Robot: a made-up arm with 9 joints. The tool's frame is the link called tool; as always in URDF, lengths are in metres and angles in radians.
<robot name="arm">
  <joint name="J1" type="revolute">
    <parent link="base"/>
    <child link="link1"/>
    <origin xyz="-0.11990 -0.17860 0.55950" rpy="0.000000 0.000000 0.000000"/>
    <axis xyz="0 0 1"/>
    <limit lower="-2.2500" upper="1.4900" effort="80" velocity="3"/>
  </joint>
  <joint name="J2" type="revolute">
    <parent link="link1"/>
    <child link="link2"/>
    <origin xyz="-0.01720 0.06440 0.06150" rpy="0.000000 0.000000 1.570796"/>
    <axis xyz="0 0 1"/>
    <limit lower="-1.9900" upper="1.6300" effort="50" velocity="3"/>
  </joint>
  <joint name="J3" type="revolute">
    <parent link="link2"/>
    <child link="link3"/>
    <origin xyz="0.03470 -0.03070 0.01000" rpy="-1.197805 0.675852 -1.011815"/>
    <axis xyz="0 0 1"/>
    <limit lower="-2.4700" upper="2.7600" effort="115" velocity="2.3"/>
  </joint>
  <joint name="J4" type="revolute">
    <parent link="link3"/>
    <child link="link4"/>
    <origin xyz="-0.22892 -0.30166 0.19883" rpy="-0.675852 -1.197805 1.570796"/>
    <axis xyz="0 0 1"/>
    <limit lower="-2.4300" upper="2.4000" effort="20" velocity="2.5"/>
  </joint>
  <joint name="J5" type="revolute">
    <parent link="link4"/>
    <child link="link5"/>
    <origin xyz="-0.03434 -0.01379 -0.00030" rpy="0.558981 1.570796 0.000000"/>
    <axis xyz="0 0 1"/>
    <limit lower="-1.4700" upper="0.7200" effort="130" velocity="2.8"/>
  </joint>
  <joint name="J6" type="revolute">
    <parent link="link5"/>
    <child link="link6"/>
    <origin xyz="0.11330 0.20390 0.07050" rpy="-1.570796 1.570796 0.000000"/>
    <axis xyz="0 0 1"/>
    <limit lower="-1.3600" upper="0.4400" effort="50" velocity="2.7"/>
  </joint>
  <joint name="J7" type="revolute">
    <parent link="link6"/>
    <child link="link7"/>
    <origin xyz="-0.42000 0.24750 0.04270" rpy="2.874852 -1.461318 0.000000"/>
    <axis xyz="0 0 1"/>
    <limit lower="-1.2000" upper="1.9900" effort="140" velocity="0.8"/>
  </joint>
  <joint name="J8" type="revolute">
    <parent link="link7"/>
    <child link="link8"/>
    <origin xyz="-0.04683 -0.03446 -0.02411" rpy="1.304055 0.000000 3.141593"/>
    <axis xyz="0 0 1"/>
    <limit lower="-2.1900" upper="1.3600" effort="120" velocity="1.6"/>
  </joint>
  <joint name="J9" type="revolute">
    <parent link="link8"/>
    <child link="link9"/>
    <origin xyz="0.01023 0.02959 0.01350" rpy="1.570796 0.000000 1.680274"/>
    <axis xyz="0 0 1"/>
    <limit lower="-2.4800" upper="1.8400" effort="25" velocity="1.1"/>
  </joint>
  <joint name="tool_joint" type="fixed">
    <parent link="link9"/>
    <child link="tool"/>
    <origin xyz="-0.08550 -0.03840 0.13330" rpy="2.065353 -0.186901 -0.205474"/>
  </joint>
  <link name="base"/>
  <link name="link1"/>
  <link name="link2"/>
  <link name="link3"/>
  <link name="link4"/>
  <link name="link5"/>
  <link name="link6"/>
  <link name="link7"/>
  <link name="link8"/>
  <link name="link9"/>
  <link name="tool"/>
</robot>
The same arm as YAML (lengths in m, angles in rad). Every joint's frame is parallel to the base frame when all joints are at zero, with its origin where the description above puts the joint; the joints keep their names.
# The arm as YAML. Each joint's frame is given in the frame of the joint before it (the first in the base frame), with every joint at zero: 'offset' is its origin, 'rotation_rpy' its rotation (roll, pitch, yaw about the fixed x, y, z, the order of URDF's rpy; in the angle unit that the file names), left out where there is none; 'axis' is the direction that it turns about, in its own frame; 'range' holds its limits. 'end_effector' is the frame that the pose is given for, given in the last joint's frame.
length_unit: m
angle_unit: rad
chain:
  - id: J1
    offset: [-0.1199, -0.1786, 0.5595]
    axis: "+z"
    range: [-2.25, 1.49]
  - id: J2
    offset: [-0.0172, 0.0644, 0.0615]
    axis: "+z"
    range: [-1.99, 1.63]
  - id: J3
    offset: [0.0307, 0.0347, 0.01]
    axis: [-0.300598, 0.910393, 0.284298]
    range: [-2.47, 2.76]
  - id: J4
    offset: [-0.0039, 0.0863, 0.4189]
    axis: "+z"
    range: [-2.43, 2.4]
  - id: J5
    offset: [0.0299, -0.0218, -0.0003]
    axis: "+y"
    range: [-1.47, 0.72]
  - id: J6
    offset: [-0.2039, 0.0705, -0.1133]
    axis: "-x"
    range: [-1.36, 0.44]
  - id: J7
    offset: [-0.0427, 0.42, 0.2475]
    axis: [0.105396, -0.95886, -0.263589]
    range: [-1.2, 1.99]
  - id: J8
    offset: [0.045, 0.0192, 0.0396]
    axis: "-z"
    range: [-2.19, 1.36]
  - id: J9
    offset: [0.0134, -0.0283, -0.0135]
    axis: "+x"
    range: [-2.48, 1.84]
end_effector:
  offset: [0.1333, 0.0855, 0.0384]
  rotation_rpy: [0.4558, -0.2018, -1.38]

